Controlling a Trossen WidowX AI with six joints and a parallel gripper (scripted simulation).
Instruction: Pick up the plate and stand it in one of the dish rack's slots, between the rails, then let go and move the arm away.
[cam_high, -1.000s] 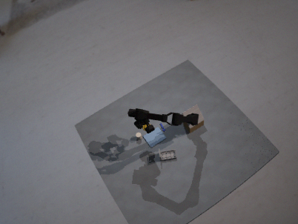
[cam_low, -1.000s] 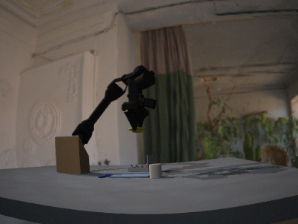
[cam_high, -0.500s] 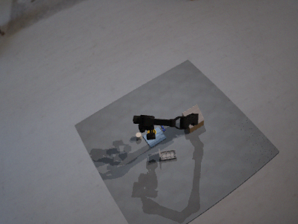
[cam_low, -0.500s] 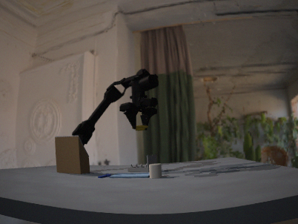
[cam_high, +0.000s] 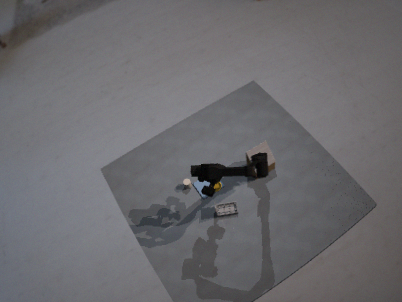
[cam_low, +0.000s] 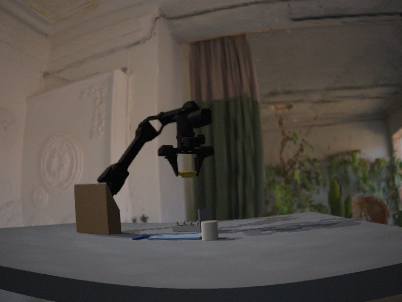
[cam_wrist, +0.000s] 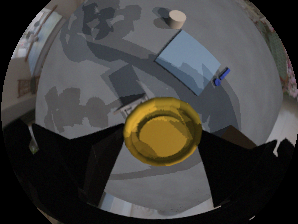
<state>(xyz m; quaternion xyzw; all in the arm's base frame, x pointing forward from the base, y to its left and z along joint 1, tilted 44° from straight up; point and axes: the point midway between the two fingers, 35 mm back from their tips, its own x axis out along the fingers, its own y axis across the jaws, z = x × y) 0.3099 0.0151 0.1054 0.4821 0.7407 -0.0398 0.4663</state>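
My gripper tip is now 17 cm above the dish rack, 7 cm to the right of it and 2 cm past it. Also, from my gripper tip: yellow plate (1 cm above); cup (20 cm to the right, 17 cm below, 12 cm ahead).
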